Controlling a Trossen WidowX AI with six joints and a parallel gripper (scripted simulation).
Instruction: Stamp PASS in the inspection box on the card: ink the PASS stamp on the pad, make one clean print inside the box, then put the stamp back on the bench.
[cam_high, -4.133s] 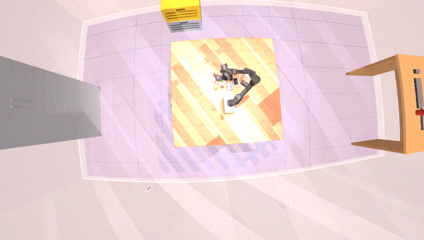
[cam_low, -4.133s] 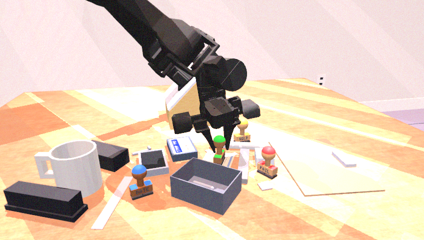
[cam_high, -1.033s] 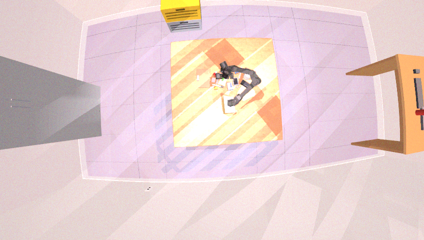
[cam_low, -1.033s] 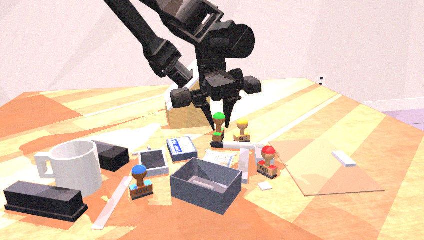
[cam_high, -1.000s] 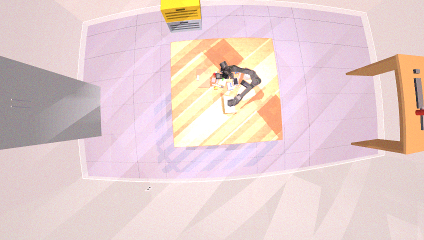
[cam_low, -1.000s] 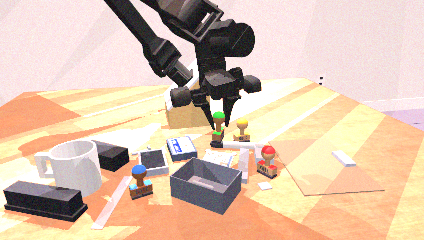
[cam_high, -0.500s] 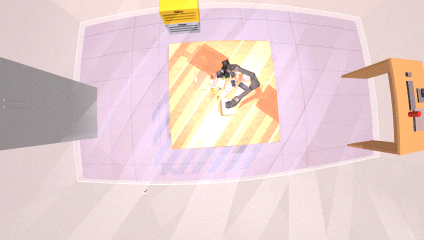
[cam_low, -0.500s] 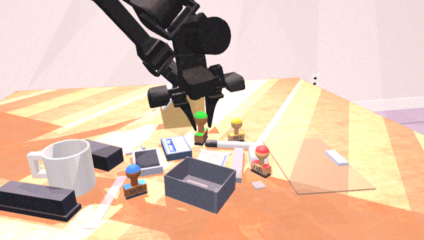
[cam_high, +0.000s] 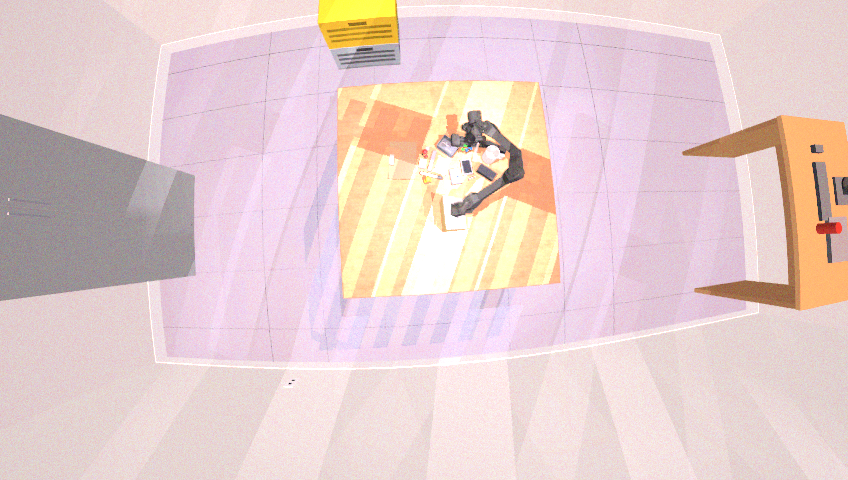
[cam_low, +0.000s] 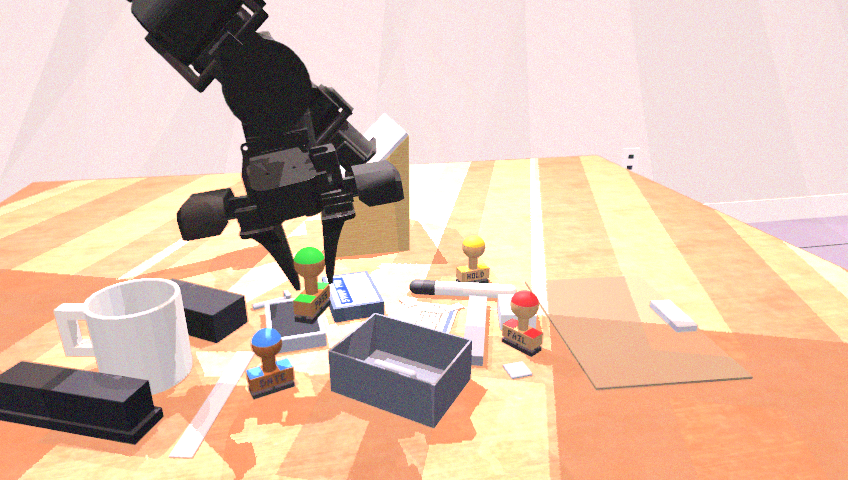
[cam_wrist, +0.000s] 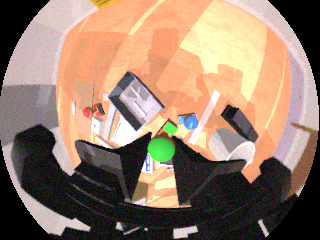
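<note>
My gripper tip is now 80 mm above the blue date stamp, 50 mm to the left of it and 20 mm short of it. Round my gripper tip: grey box 90 mm below, 80 mm to the left, 30 mm ahead; then green-knobbed pass stamp 10 mm below; then ink pad 90 mm below, 90 mm behind, 40 mm to the right.
</note>
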